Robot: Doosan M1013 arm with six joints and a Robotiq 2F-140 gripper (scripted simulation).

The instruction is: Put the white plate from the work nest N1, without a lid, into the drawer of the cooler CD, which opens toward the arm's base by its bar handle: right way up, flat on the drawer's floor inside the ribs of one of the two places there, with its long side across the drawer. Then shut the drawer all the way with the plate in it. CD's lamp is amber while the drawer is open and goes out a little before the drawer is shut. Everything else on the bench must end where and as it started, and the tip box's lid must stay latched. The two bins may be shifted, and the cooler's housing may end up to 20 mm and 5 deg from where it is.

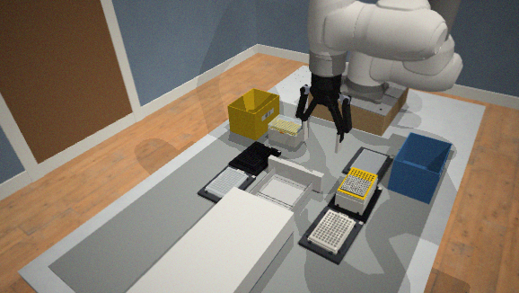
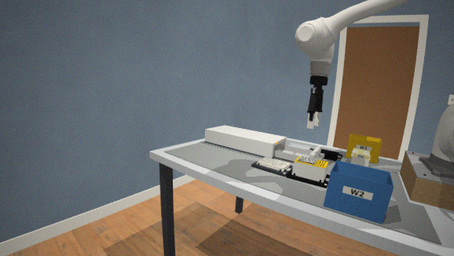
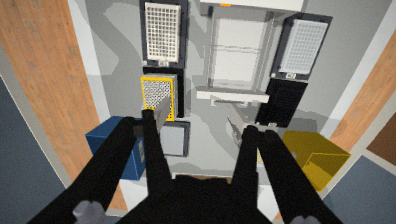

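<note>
Now: hand 200 mm above the white plate, 140 mm short of it and 90 mm to the right of it. Round my hand: drawer: 190 mm below, 100 mm to the right, 70 mm ahead; then work nest N1: 210 mm below, 140 mm ahead, 90 mm to the left; then yellow-topped tip box: 160 mm below, 110 mm to the left, 30 mm behind.
</note>
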